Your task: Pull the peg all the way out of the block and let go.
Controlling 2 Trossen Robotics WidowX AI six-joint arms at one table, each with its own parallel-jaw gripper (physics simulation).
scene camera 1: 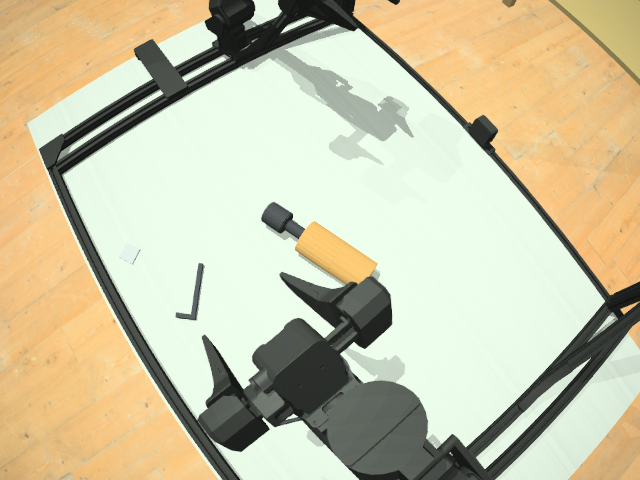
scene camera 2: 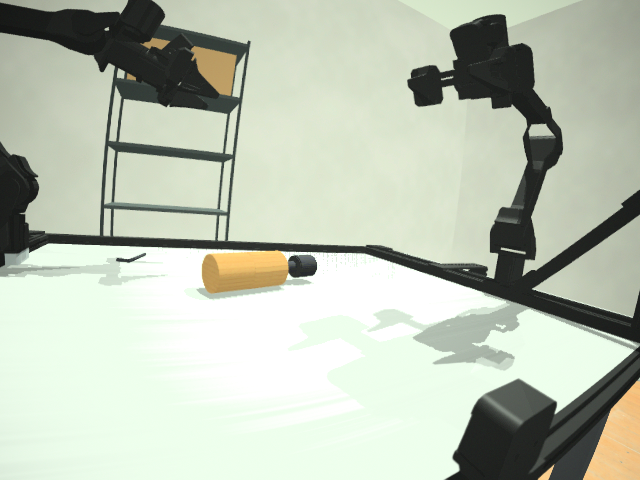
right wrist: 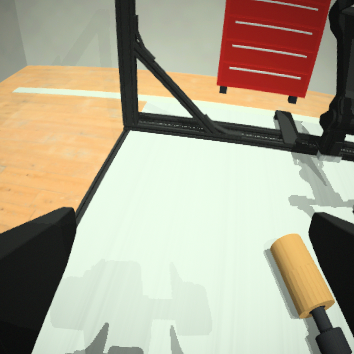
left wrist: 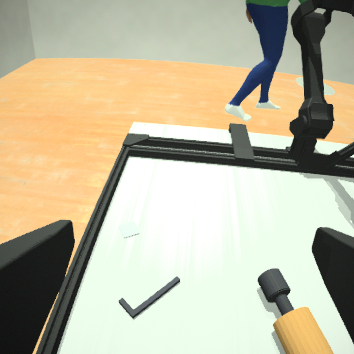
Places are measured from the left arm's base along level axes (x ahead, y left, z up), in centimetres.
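Pixels of known places: left gripper, fingertip midpoint: (scene camera 1: 242,306) (scene camera 2: 212,102) (left wrist: 197,237); right gripper, fingertip midpoint: (scene camera 1: 378,15) (scene camera 2: 436,76) (right wrist: 196,222); left arm's base at its link origin: (scene camera 2: 3,249) (right wrist: 327,148); right arm's base at its link origin: (scene camera 1: 231,43) (scene camera 2: 506,283) (left wrist: 299,153).
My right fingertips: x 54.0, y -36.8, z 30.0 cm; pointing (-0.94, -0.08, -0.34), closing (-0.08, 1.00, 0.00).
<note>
Ahead of a thing's pixels: the offset from my right fingertips to its top centre. "spot": to the spot under its first point.
A wooden cylindrical block {dx -15.6, dy +18.6, dz -26.3 cm} (scene camera 1: 336,253) (scene camera 2: 245,271) (left wrist: 302,332) (right wrist: 301,275) lies on its side on the table. A dark peg {dx -8.4, dy +20.4, dz -27.2 cm} (scene camera 1: 277,217) (scene camera 2: 303,265) (left wrist: 274,285) (right wrist: 334,341) sticks out of one end, with its wide head and a short stretch of thinner shaft showing; the rest of the shaft is hidden. My left gripper (scene camera 1: 242,305) (scene camera 2: 211,101) (left wrist: 197,237) is open and empty, high above the table; in scene camera 1 one finger's base overlaps the block's lower end. My right gripper (scene camera 2: 447,77) (right wrist: 196,222) is open and empty, high above the table, apart from the block and peg.
A dark L-shaped bar {dx -4.1, dy +40.0, dz -31.1 cm} (scene camera 1: 197,291) (scene camera 2: 131,257) (left wrist: 157,296) and a small pale square {spot: dx +8.3, dy +44.8, dz -31.7 cm} (scene camera 1: 129,253) (left wrist: 129,230) lie left of the block in scene camera 1. A black frame rail {spot: dx +5.0, dy +50.9, dz -29.9 cm} (scene camera 1: 109,286) (left wrist: 95,222) borders the table. A dark box-shaped fixture {spot: dx -15.7, dy -19.9, dz -27.4 cm} (scene camera 1: 483,130) (scene camera 2: 509,426) stands at one edge.
</note>
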